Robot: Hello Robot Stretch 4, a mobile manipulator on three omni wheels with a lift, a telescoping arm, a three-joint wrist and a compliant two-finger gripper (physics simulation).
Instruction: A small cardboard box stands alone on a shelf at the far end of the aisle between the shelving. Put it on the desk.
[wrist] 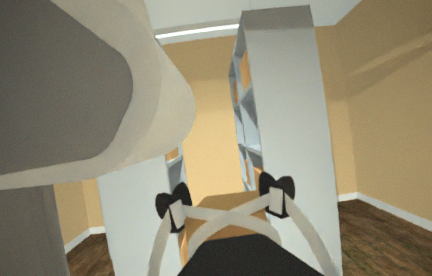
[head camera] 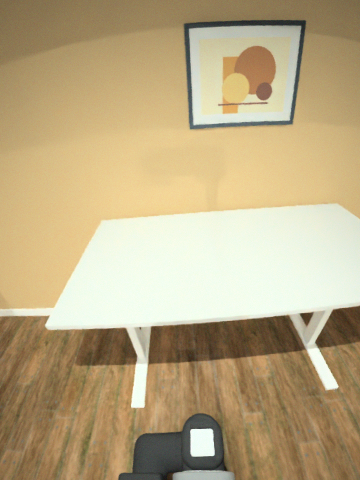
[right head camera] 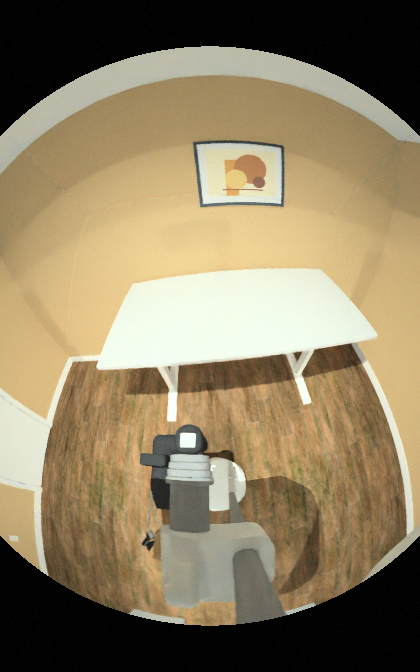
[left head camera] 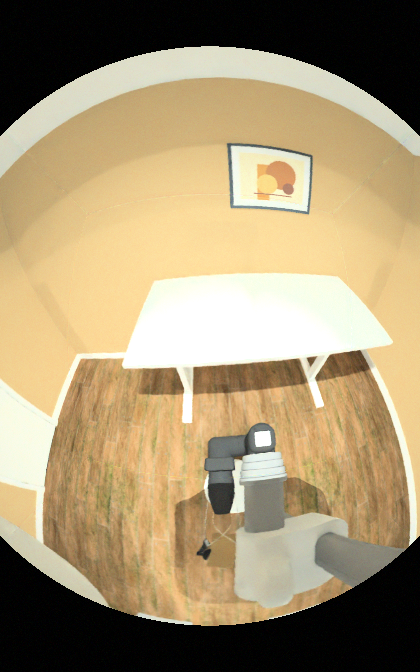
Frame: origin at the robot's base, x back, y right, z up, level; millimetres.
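Where they show: gripper, fingertip midpoint: [wrist: 224, 192].
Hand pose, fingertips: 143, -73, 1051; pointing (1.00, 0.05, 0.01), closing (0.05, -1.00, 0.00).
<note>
After its pixels a point has its place, as x, y, z.
The white desk [head camera: 210, 270] {-764, 70, 923} [left head camera: 240, 320] [right head camera: 235, 315] stands against the far wall, ahead of the robot, with nothing on its top. My gripper [wrist: 224, 192] {143, -73, 1051} is shut on the small cardboard box [wrist: 231, 201] {133, -79, 1045} [left head camera: 220, 556], whose brown faces show between and behind the two dark fingertips in the wrist view. In the left head view the box is low beside the mast, partly hidden by the arm. The gripper and box are on the robot's near side, well apart from the desk. In the head view the fingers do not show.
Two grey shelving units [wrist: 287, 100] {1593, -495, 1262} [wrist: 135, 210] {1550, 559, 695} stand on either side of the aisle in the wrist view. The desk's white legs [head camera: 139, 380] [head camera: 320, 365] reach the wooden floor. A framed picture [head camera: 245, 75] {-1322, 299, 1628} hangs above the desk. Side walls stand left and right.
</note>
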